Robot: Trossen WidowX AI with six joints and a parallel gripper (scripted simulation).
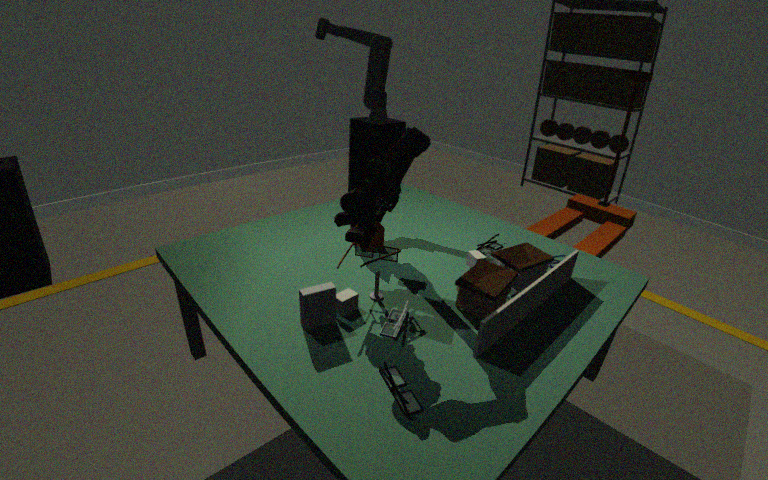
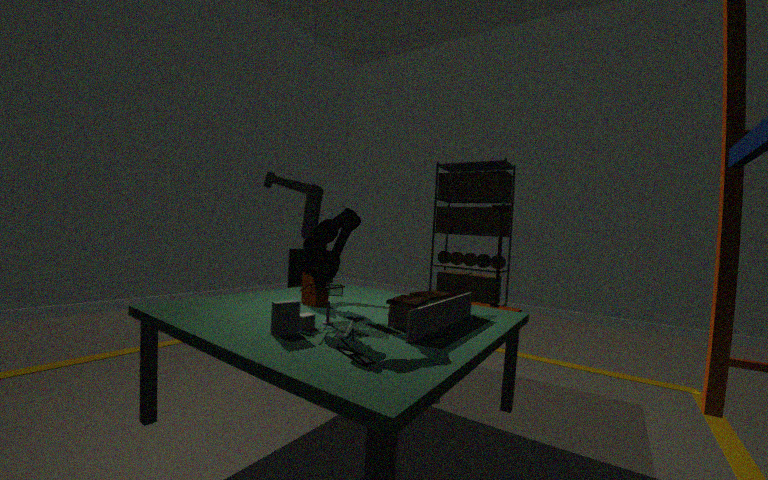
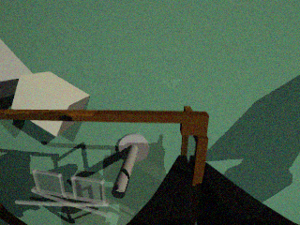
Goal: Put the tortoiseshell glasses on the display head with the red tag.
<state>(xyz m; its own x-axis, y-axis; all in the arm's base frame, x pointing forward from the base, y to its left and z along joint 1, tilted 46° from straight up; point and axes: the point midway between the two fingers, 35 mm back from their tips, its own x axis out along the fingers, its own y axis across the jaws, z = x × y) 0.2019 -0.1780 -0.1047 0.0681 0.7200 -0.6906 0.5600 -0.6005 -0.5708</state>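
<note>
My gripper tip is now 90 mm above the small stand, 80 mm short of it and 10 mm to the left of it. The rest, counted from my gripper tip: white panel: 420 mm ahead, 310 mm to the left, 60 mm below; then brown stepped display head: 280 mm ahead, 190 mm to the left, 60 mm below.
</note>
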